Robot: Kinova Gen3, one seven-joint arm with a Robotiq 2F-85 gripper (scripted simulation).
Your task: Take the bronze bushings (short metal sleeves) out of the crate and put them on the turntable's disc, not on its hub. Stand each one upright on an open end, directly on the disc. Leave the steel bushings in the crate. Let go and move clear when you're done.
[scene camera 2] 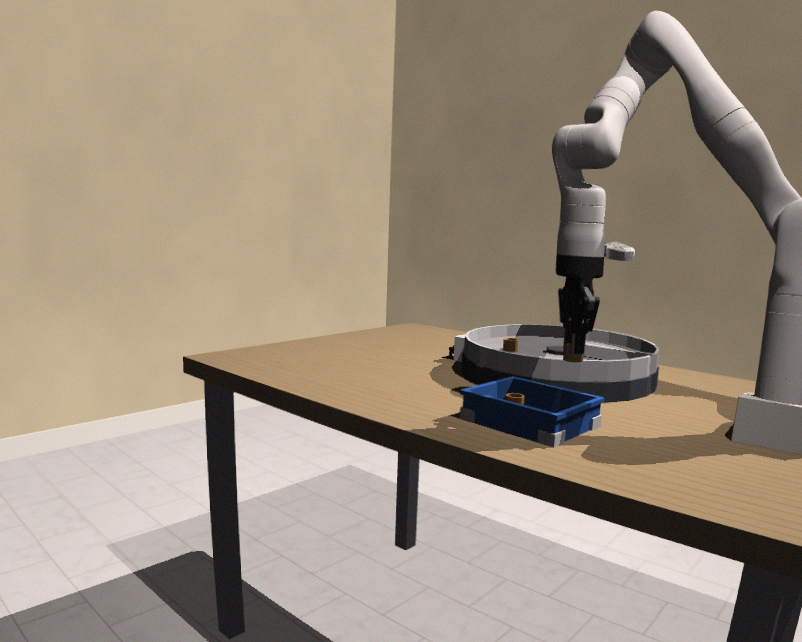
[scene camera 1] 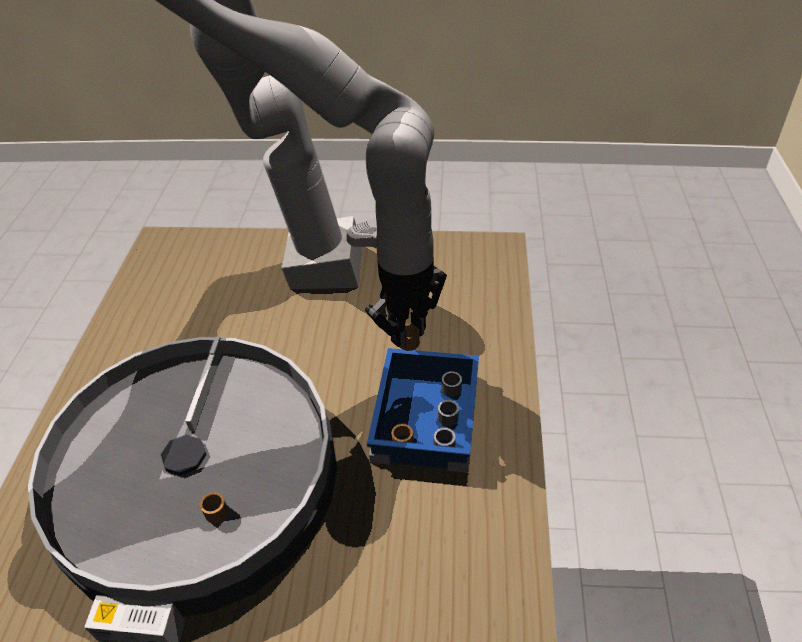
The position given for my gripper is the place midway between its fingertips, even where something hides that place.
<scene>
I see my gripper (scene camera 1: pixel 408 338), a blue crate (scene camera 1: pixel 410 390) and a grey turntable disc (scene camera 2: pixel 541 346).
My gripper shows as well in scene camera 2 (scene camera 2: pixel 573 354). The blue crate shows as well in scene camera 2 (scene camera 2: pixel 581 412).
</scene>
